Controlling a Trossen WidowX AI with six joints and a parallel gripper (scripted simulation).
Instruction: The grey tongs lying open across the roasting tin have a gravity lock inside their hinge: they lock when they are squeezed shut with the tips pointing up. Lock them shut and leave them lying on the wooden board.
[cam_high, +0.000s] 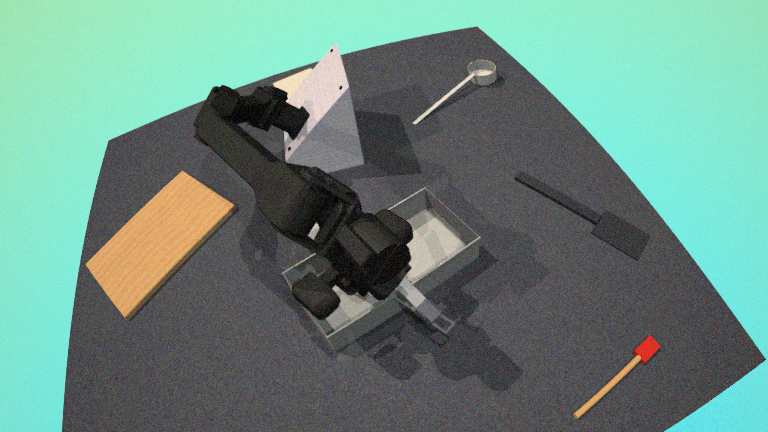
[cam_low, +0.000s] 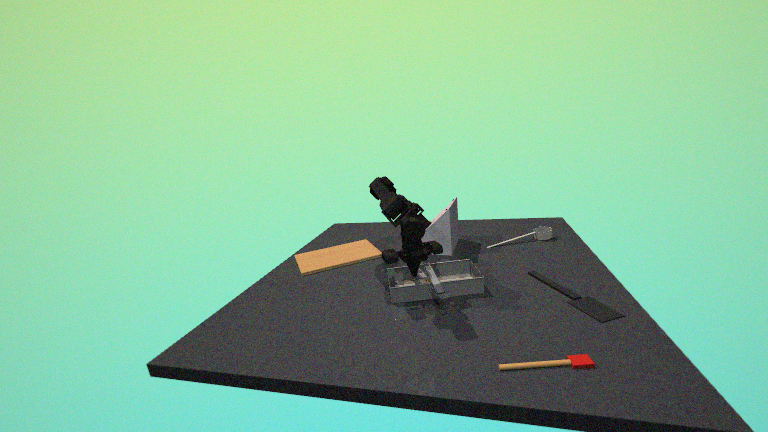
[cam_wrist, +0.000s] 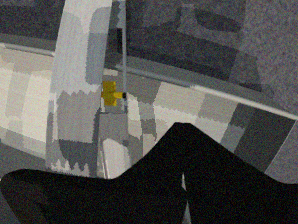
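Now: gripper tip 7 cm past the roasting tin, 6 cm to the right of it and 5 cm above it. The rest, counted from my gripper tip: wooden board: 40 cm behind, 37 cm to the right, 7 cm below; black spatula: 47 cm to the left, 7 cm below, 2 cm ahead.
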